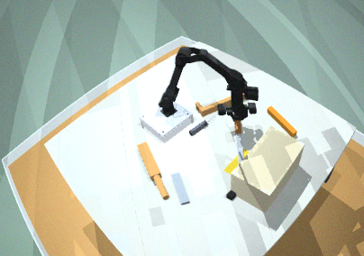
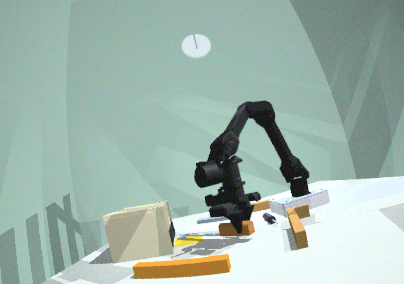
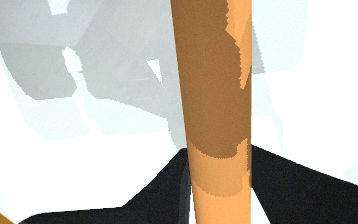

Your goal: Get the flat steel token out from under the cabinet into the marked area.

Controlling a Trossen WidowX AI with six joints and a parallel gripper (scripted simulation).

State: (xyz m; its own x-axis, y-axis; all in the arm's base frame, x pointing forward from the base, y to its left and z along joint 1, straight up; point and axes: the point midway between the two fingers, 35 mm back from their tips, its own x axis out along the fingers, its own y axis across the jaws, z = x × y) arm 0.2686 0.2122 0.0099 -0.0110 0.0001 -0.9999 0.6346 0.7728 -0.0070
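Now: gripper tip 20 mm past the orange paddle, 470 mm to the left of it and 10 mm above it. Round my gripper tip: orange bar: 160 mm ahead, 180 mm to the left, 10 mm below; grey flat bar: 110 mm ahead, 430 mm to the right, 20 mm below.
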